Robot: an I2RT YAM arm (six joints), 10 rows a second.
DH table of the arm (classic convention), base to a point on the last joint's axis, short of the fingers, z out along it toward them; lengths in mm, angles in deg. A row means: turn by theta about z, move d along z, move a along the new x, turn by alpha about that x. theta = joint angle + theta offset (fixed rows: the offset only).
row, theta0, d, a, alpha
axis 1, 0, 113.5, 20, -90
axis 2, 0, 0, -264, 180
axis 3, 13.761, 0, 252.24, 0
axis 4, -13.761, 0, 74, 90
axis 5, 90, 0, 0, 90
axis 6, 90, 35.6, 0, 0
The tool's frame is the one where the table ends.
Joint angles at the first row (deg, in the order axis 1, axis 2, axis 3, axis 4, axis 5, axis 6):
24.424 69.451 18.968 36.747 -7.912 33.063
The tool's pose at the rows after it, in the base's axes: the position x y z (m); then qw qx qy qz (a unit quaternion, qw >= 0):
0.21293 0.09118 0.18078 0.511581 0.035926 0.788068 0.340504
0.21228 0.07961 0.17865 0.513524 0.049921 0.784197 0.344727
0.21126 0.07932 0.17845 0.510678 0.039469 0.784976 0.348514
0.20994 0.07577 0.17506 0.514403 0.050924 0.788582 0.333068
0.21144 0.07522 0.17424 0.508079 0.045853 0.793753 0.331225
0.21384 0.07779 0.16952 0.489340 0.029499 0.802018 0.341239
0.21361 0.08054 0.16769 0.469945 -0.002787 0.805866 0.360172
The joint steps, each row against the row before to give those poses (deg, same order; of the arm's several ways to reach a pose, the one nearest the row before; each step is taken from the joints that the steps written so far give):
-2.612 -0.707 -0.962 -0.350 -1.030 0.919
-2.984 -0.872 -1.331 0.950 -2.138 0.821
-0.196 -0.285 -0.156 -0.233 -1.355 -0.676
-0.489 -0.261 -0.704 -0.278 1.704 -0.301
-0.389 0.369 0.453 -1.062 -0.875 -0.645
0.011 1.948 0.475 -0.182 -2.761 -0.606
-0.012 0.694 0.349 -0.768 -4.599 -1.485

